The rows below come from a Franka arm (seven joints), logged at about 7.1 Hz.
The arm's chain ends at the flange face. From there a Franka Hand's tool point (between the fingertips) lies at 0.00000 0.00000 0.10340 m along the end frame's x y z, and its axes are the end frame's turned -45 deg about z.
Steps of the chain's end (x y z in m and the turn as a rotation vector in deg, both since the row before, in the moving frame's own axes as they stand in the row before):
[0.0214, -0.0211, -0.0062, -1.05, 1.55, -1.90]
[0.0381, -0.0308, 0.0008, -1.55, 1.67, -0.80]
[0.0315, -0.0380, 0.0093, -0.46, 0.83, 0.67]
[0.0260, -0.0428, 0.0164, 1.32, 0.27, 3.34]
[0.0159, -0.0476, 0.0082, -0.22, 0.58, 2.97]
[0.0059, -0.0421, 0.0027, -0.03, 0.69, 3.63]
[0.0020, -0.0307, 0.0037, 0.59, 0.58, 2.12]
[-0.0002, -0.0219, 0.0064, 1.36, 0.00, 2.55]
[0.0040, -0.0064, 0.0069, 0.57, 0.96, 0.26]
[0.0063, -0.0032, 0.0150, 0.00, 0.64, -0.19]
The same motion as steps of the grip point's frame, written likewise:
[0.0307, 0.0035, -0.0063, -1.84, 0.35, -1.90]
[0.0489, 0.0093, 0.0007, -2.28, 0.08, -0.80]
[0.0496, -0.0029, 0.0093, -0.91, 0.26, 0.67]
[0.0507, -0.0132, 0.0164, 0.74, 1.12, 3.34]
[0.0453, -0.0214, 0.0082, -0.57, 0.25, 2.97]
[0.0348, -0.0247, 0.0027, -0.51, 0.47, 3.63]
[0.0246, -0.0203, 0.0037, 0.01, 0.83, 2.12]
[0.0171, -0.0173, 0.0064, 0.96, 0.96, 2.55]
[0.0093, -0.0012, 0.0069, -0.28, 1.08, 0.26]
[0.0075, 0.0030, 0.0150, -0.45, 0.45, -0.19]

